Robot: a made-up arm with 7 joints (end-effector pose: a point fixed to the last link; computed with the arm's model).
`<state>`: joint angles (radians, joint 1 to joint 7).
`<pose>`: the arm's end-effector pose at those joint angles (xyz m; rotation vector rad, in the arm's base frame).
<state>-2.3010 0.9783 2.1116 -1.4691 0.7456 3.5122 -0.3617</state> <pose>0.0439 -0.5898 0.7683 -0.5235 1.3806 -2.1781</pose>
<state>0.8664 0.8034 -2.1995 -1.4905 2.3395 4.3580 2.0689</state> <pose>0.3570 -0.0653 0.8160 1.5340 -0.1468 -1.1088</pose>
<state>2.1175 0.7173 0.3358 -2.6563 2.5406 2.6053 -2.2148</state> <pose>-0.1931 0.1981 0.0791 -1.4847 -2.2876 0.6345</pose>
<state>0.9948 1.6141 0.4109 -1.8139 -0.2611 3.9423 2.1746</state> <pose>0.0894 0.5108 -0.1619 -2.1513 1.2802 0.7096</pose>
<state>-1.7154 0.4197 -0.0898 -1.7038 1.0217 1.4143 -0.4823</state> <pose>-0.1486 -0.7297 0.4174 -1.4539 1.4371 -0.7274</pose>
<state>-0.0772 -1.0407 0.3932 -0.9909 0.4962 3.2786 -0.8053</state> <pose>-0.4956 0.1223 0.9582 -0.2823 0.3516 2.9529</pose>
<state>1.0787 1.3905 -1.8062 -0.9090 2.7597 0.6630 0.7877</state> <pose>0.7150 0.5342 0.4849 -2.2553 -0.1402 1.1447</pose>
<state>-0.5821 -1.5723 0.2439 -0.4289 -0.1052 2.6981 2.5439</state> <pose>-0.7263 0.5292 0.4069 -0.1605 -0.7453 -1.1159</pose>
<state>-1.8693 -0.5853 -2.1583 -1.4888 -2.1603 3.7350 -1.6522</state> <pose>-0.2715 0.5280 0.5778 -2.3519 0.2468 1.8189</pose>
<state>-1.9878 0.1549 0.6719 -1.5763 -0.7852 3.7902 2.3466</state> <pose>0.1375 -0.4963 0.7866 -0.4825 1.4268 -2.0606</pose>
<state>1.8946 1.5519 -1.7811 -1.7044 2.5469 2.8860 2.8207</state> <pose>0.3706 0.5057 0.4530 0.2114 1.5493 0.8572</pose>
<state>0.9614 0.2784 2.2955 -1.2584 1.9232 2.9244 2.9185</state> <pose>-0.4087 0.1816 0.9228 0.7164 -0.7229 -0.9886</pose>
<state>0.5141 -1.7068 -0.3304 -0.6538 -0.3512 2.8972 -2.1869</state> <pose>-0.7540 -0.4729 0.3869 0.3811 -0.8780 0.9861</pose>
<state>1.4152 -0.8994 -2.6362 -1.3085 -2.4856 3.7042 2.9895</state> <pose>0.1603 -0.6657 0.3215 -1.5506 2.0296 -1.1111</pose>
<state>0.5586 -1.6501 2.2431 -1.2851 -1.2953 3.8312 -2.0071</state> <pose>-0.6409 -0.0875 -0.0818 -2.5857 -1.4333 0.4856</pose>
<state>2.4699 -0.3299 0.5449 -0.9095 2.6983 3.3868 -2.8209</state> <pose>-0.2264 -0.0460 1.0077 0.0439 -0.8447 -0.3615</pose>
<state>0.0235 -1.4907 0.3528 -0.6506 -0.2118 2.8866 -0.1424</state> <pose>-0.8525 0.0782 0.5512 -0.9123 0.2491 2.8241</pose>
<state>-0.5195 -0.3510 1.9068 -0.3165 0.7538 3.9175 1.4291</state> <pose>-0.1648 0.2052 1.0087 0.2130 0.1107 0.3583</pose>
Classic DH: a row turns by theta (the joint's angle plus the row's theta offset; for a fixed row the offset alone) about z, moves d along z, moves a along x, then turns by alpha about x. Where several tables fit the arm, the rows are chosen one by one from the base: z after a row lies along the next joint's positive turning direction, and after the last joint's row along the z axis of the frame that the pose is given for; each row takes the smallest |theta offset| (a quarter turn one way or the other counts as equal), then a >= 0, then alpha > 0; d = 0 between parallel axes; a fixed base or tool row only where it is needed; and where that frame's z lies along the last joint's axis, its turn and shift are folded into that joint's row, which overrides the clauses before.
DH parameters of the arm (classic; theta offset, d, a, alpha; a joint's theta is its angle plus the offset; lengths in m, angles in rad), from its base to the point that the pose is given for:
joint 1: 0 0.278 0 -1.5708
joint 2: 0 0 0 1.5708
joint 3: 0 0.421 0.117 1.5708
joint 4: 0 0 -0.085 -1.5708
joint 5: 0 0.396 0 1.5708
joint 6: 0 0 0.106 1.5708
joint 7: 0 0 0 0

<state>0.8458 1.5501 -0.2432 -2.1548 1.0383 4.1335 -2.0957</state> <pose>0.3507 0.1642 -0.1263 0.9905 1.8462 -0.1936</pose>
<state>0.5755 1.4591 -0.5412 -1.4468 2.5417 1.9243 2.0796</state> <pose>0.6730 0.0458 -0.1642 0.5851 2.2523 1.4294</pose>
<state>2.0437 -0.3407 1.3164 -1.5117 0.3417 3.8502 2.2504</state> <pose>-0.3345 -0.2534 0.8895 -0.7976 -0.5005 2.3689</pose>
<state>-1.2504 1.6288 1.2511 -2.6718 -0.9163 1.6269 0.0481</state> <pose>0.3847 0.1211 0.1489 -1.8306 -1.4208 0.8526</pose>
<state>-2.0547 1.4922 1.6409 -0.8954 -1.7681 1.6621 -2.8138</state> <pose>0.0332 -0.9141 0.3821 2.0428 2.2265 -0.4189</pose>
